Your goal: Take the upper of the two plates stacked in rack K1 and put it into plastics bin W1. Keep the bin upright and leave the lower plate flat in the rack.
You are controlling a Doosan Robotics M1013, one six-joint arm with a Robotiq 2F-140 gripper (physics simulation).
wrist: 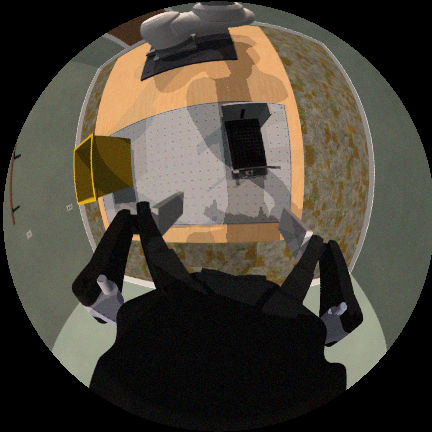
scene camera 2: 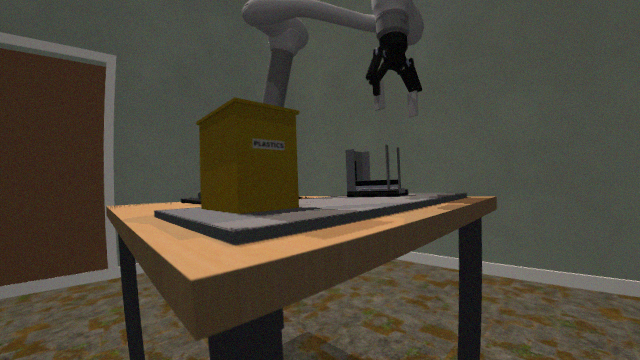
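Seen in the pictures: gripper, fingertip midpoint: [wrist: 232, 209] [scene camera 2: 397, 112]; arm's base, origin of the base link: [wrist: 175, 45].
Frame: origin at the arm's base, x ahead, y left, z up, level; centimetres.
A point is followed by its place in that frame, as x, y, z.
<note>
Rack K1 [scene camera 2: 350, 172] {51.9, 12.7, 7.5} [wrist: 246, 111] {50.6, 18.3, 9.5} stands on the grey board, with upright panels at one end and two thin posts at the other. A black upper plate [scene camera 2: 377, 182] {60.6, 13.6, 4.1} [wrist: 246, 145] {58.1, 17.6, 4.7} lies flat inside it. The lower plate is hidden from above, and the dark and grey layers beneath are hard to tell apart in the scene view. Yellow plastics bin W1 [scene camera 2: 250, 170] {62.3, -29.1, 6.7} [wrist: 115, 165] {55.4, -18.9, 7.9} stands upright at the left, open at the top. My gripper [scene camera 2: 396, 106] {68.3, 12.9, 22.6} [wrist: 232, 209] {68.3, 12.9, 22.6} is open and empty, fingers pointing down, well above the rack.
The grey perforated board [scene camera 2: 320, 212] {72.7, -24.4, 0.0} [wrist: 175, 160] {58.7, -2.1, 0.0} lies on the wooden table [scene camera 2: 225, 260] {80.3, -43.2, -1.3} [wrist: 150, 92] {28.8, -10.0, -1.3}. The arm's base stands on a black plate [wrist: 215, 52] {15.0, 15.1, -0.3} at the table's back. The bin's walls and the rack's panels and posts rise above the board.
</note>
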